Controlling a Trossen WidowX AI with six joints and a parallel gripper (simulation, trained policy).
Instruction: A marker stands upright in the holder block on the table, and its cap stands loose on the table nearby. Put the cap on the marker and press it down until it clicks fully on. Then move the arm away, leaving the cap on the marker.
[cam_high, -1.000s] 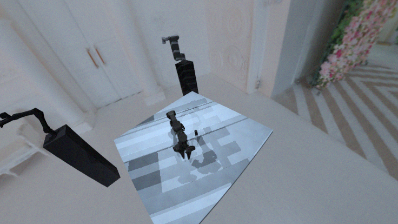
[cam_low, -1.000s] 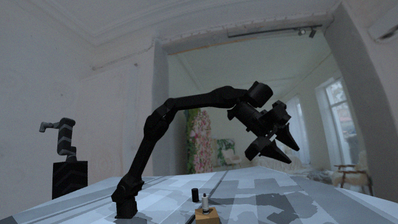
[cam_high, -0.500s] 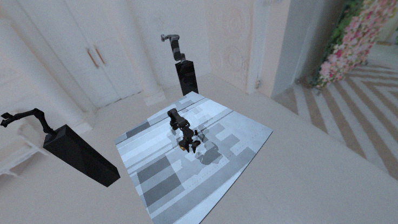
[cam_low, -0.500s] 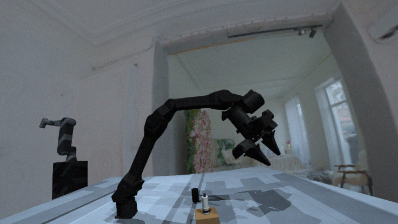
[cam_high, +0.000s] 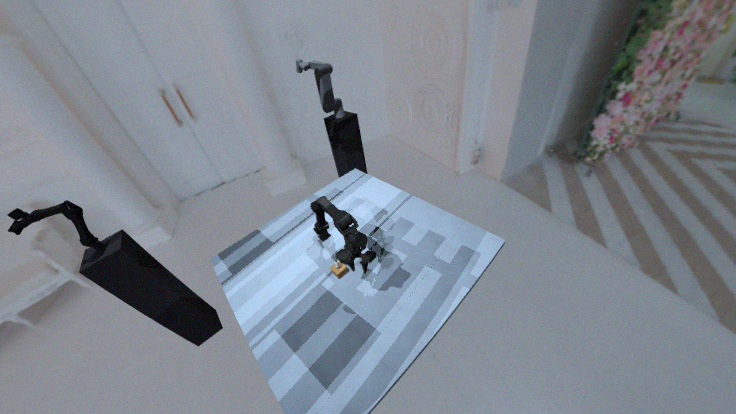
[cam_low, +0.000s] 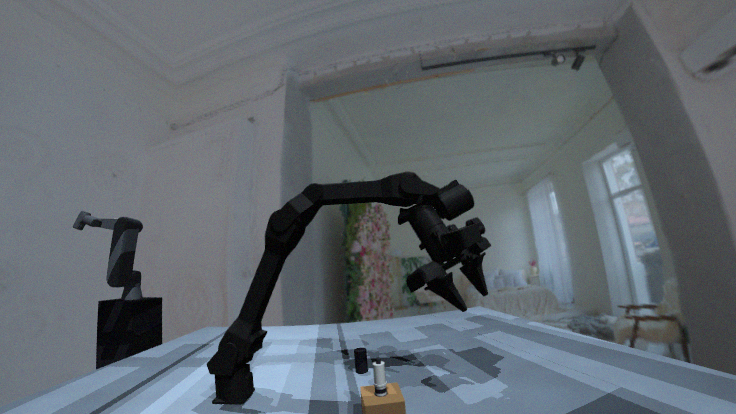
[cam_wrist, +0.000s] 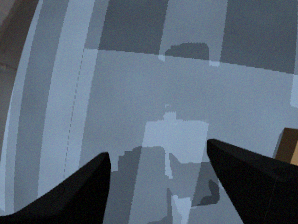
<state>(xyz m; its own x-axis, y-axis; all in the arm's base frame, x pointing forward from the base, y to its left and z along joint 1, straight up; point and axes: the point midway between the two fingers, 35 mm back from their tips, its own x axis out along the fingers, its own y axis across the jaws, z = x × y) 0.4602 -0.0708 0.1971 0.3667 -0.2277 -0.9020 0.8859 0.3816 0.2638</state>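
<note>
My gripper tip is 210 mm past the dark cap, 180 mm to the right of it and 140 mm above it. From my gripper tip the other things lie so: white marker (180 mm behind, 90 mm below, 20 mm to the right); holder block (180 mm behind, 150 mm below, 20 mm to the right).
</note>
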